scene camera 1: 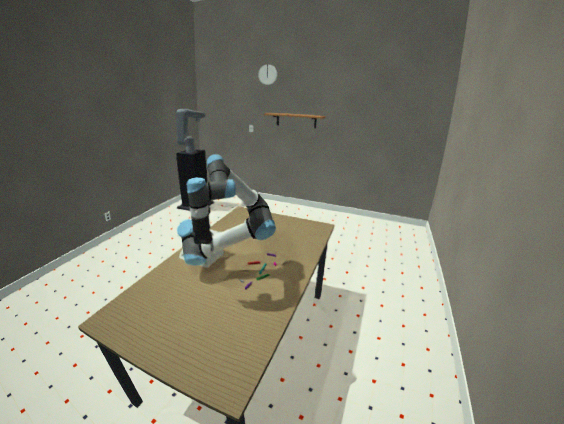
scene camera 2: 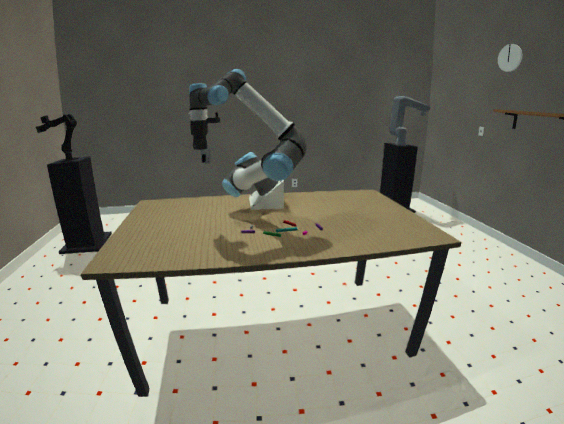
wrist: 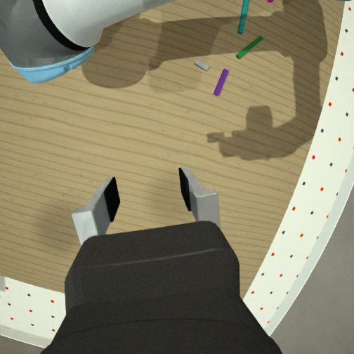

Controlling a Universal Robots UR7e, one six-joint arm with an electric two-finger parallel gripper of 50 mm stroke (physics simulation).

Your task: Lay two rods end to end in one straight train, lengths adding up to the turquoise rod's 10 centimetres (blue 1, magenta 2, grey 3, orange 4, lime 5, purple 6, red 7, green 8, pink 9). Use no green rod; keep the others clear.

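Frame: origin at the arm's base, x right, y ahead, z up, level; centimetres.
Seen in the pictures: gripper, fingertip midpoint: (scene camera 1: 206,250) (scene camera 2: 206,162); arm's base, link origin: (scene camera 2: 269,186).
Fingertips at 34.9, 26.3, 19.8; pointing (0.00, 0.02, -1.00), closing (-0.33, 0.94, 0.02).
Observation:
Offsets run from my fingertips to a thing's middle, as dx, dy, dz. Level surfaces: height alone.
My gripper (scene camera 2: 205,158) (wrist: 148,185) is open and empty, high above the table, left of the rods in scene camera 2. In scene camera 1 its fingertips cannot be made out. The turquoise rod @(-33.9, +14.2, -29.7) (scene camera 1: 262,269) (scene camera 2: 286,229) (wrist: 243,17) lies amid the others. A red rod @(-37.4, +7.0, -29.7) (scene camera 1: 254,263) (scene camera 2: 289,223) lies behind it in scene camera 2. A magenta rod @(-40.9, +19.6, -29.7) (scene camera 1: 275,264) (scene camera 2: 305,232) and a purple rod @(-49.7, +14.2, -29.7) (scene camera 1: 271,255) (scene camera 2: 319,226) lie to its right there. A grey rod @(-18.9, +7.3, -29.7) (scene camera 1: 242,280) (scene camera 2: 251,227) (wrist: 201,65) lies near another purple rod @(-16.5, +12.5, -29.7) (scene camera 1: 248,285) (scene camera 2: 248,231) (wrist: 221,82). The rods lie apart.
A green rod @(-26.5, +17.2, -29.7) (scene camera 1: 263,277) (scene camera 2: 272,233) (wrist: 249,47) lies between the turquoise rod and the nearer purple one. The arm's white base (scene camera 2: 267,200) stands at the rear edge of the wooden table @(dz -30.2) (scene camera 1: 190,325) (scene camera 2: 165,220). Arm shadows cross the table. Dark pedestals (scene camera 2: 77,205) (scene camera 2: 398,170) stand beyond it.

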